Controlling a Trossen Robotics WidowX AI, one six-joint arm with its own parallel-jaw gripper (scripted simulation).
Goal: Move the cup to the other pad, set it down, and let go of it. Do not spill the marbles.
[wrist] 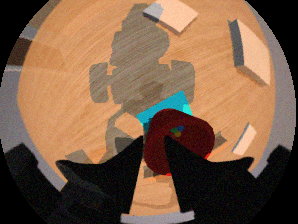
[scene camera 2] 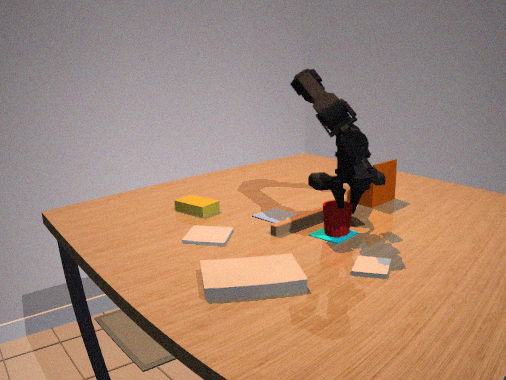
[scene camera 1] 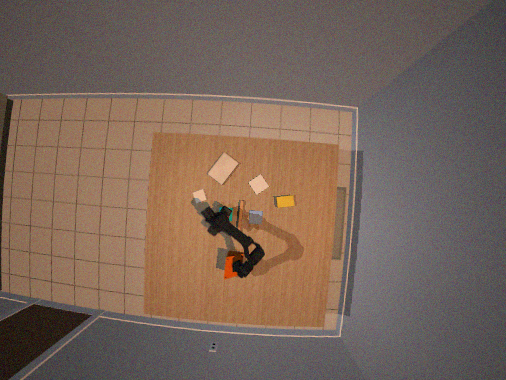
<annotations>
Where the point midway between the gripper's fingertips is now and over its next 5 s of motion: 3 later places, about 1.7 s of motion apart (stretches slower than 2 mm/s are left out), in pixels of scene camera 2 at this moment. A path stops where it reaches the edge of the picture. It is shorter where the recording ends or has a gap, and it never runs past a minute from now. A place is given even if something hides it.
My gripper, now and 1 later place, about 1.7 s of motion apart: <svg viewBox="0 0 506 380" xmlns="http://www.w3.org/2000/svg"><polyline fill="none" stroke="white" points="346,214 347,194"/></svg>
</annotations>
